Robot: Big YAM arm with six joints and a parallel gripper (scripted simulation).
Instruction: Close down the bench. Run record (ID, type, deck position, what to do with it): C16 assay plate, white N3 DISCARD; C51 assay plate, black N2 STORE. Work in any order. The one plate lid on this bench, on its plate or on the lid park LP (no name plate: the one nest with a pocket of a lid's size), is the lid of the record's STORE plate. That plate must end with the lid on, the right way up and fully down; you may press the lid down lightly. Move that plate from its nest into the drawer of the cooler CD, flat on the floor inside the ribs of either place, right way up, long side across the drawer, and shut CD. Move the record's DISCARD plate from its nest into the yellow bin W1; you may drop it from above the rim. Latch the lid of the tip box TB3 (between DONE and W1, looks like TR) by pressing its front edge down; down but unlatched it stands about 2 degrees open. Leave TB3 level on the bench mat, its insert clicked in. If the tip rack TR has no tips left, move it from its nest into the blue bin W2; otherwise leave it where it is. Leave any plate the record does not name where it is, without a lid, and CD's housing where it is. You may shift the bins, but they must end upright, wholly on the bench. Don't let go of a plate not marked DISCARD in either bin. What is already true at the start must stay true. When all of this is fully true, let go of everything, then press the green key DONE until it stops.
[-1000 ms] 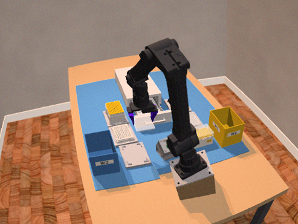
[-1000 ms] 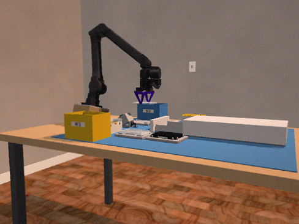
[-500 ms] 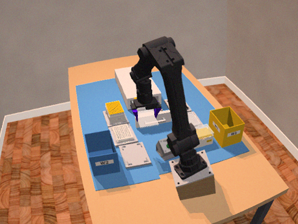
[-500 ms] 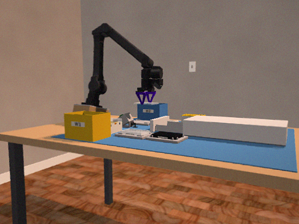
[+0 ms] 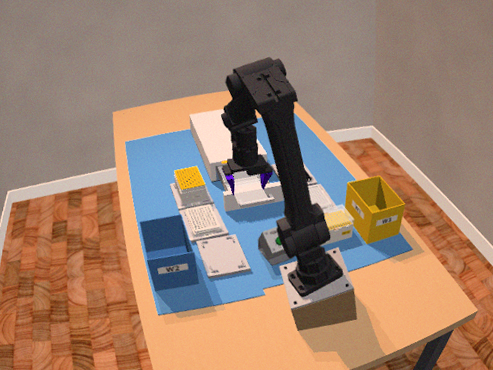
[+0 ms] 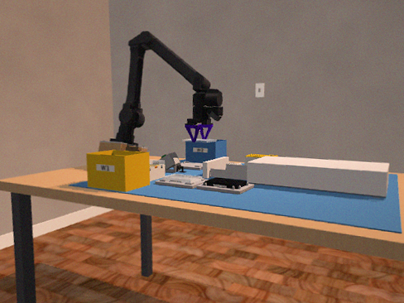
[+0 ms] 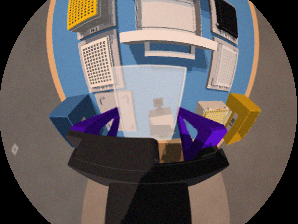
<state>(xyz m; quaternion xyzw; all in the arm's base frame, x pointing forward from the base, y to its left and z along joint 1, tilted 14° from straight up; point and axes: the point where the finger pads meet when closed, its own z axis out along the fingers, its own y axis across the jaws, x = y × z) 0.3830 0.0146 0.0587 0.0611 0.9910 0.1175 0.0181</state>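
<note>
Now: the black plate 26 cm to the right of my hand, 22 cm ahead of it and 13 cm below it. From my hand the other things lie so: green key DONE 16 cm behind, 8 cm below, 3 cm to the right; plate lid right at my hand; white assay plate 13 cm below, 12 cm to the left, 8 cm ahead.
</note>
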